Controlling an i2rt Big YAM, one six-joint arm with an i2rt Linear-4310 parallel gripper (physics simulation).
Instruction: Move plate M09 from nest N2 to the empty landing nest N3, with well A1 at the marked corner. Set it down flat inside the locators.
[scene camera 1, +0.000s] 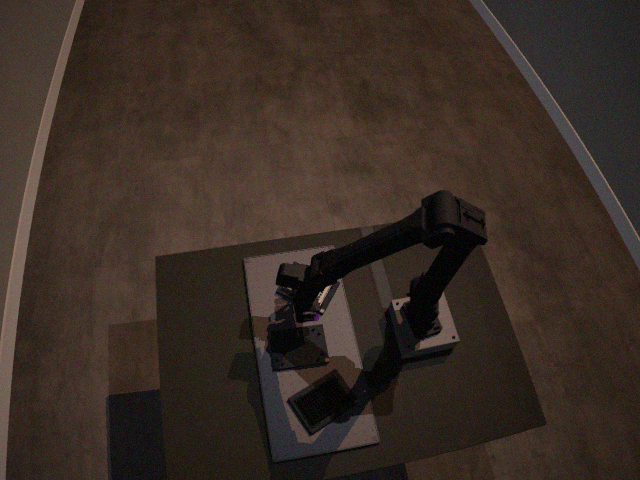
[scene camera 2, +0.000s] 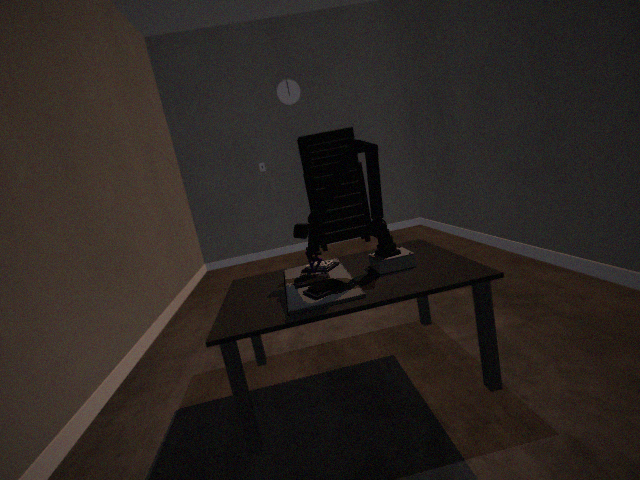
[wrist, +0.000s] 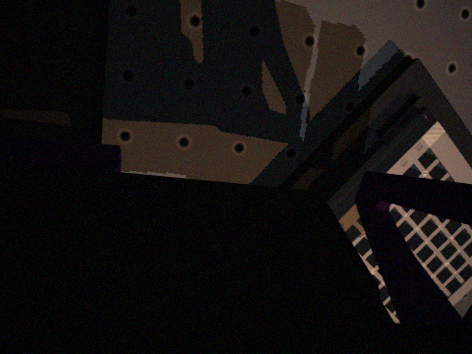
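Plate M09 (scene camera 1: 325, 298) (scene camera 2: 324, 265) (wrist: 430, 228) is a white well plate with a grid of dark wells. It sits in a dark-framed nest (wrist: 423, 91) at the far end of the grey pegboard (scene camera 1: 341, 325) (wrist: 198, 152). My gripper (scene camera 1: 300, 310) (scene camera 2: 312, 262) (wrist: 245, 175) is open and low over the plate's near corner. Its right finger crosses over the wells and its left finger hangs over bare pegboard; nothing is between them. The empty dark nest (scene camera 1: 312, 353) lies in the middle of the board, partly in shadow.
A third nest at the near end of the board holds a dark plate (scene camera 1: 320, 400), turned at an angle. The arm's base block (scene camera 1: 447, 332) stands to the right on the dark table (scene camera 1: 207, 310) (scene camera 2: 439, 273). The scene is dim.
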